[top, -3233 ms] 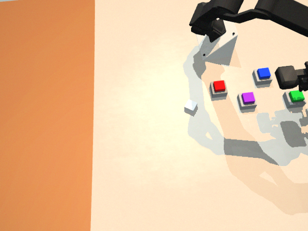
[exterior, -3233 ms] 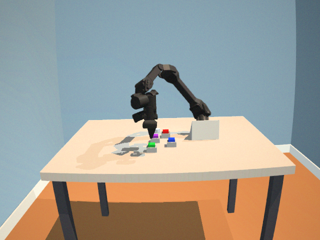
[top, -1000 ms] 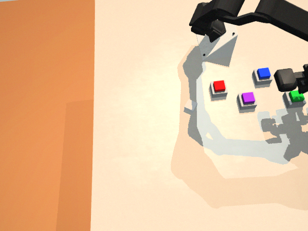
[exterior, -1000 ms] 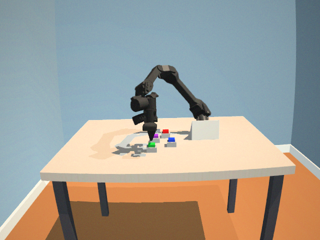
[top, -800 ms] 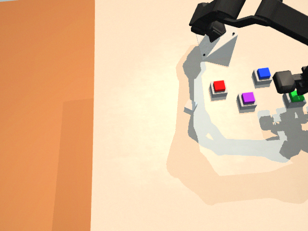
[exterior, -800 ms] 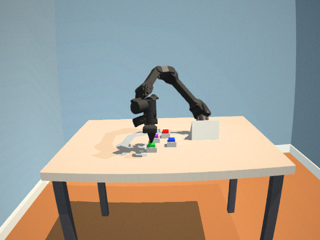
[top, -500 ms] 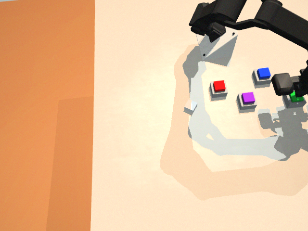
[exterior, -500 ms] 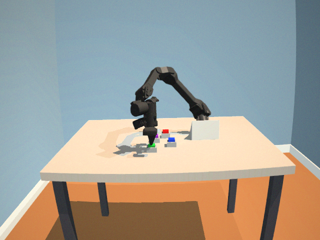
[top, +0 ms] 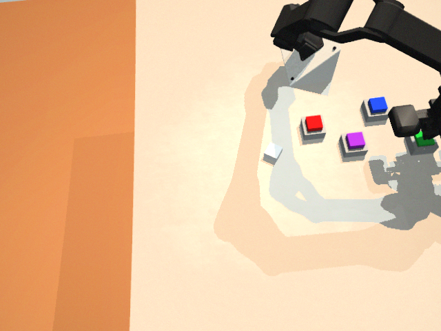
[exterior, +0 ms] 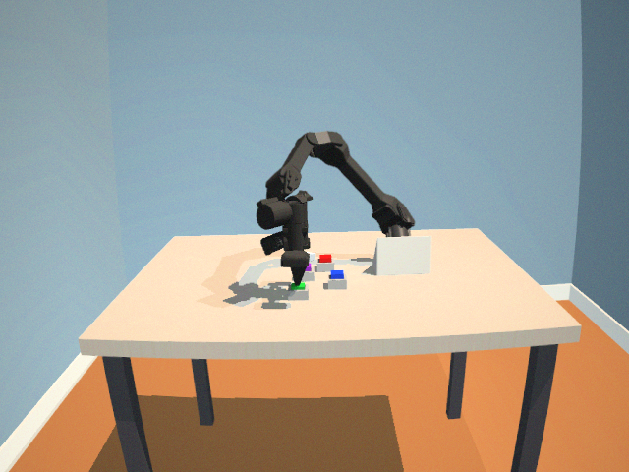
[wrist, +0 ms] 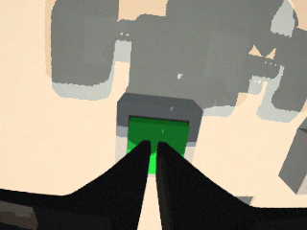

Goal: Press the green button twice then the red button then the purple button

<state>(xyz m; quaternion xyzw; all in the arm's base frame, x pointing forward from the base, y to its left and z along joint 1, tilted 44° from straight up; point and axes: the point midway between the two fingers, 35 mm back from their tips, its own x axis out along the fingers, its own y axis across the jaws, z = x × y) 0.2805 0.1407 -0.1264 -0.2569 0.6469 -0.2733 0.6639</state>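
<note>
My gripper tip is now 10 mm above the green button. The rest, counted from my gripper tip: blue button (100 mm behind, 70 mm to the right); then red button (220 mm to the right, 80 mm behind); then purple button (140 mm to the right, 20 mm behind).
</note>
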